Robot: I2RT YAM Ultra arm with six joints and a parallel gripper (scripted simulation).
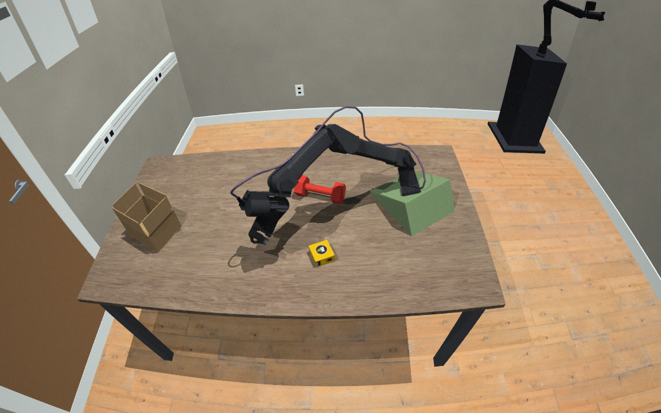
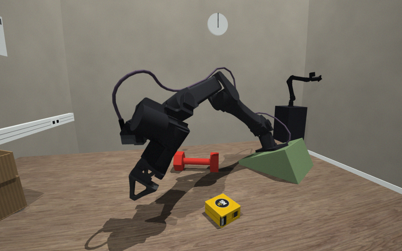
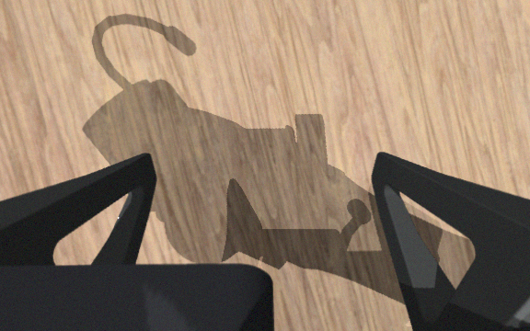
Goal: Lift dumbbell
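Right now my hand is 25 cm to the left of the red dumbbell, 20 cm past it and 6 cm above it.
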